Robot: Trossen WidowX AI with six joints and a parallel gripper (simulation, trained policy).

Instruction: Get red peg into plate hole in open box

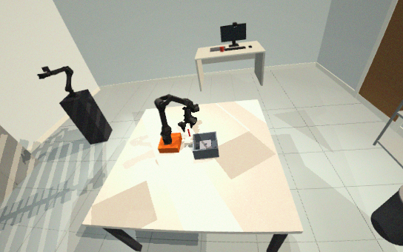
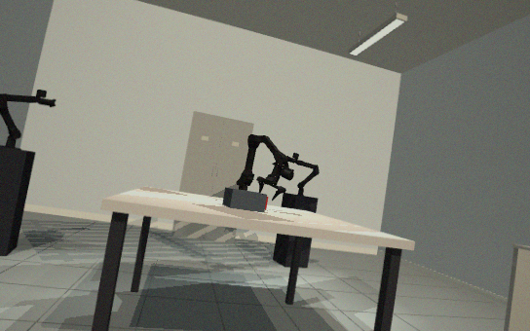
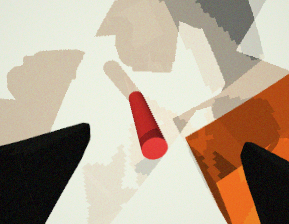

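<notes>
Now: the red peg 3 cm below my gripper tip and 1 cm to the left of it. Also, from my gripper tip: grey box 19 cm to the right, 13 cm ahead, 5 cm below; then plate 19 cm to the right, 13 cm ahead, 3 cm below.
</notes>
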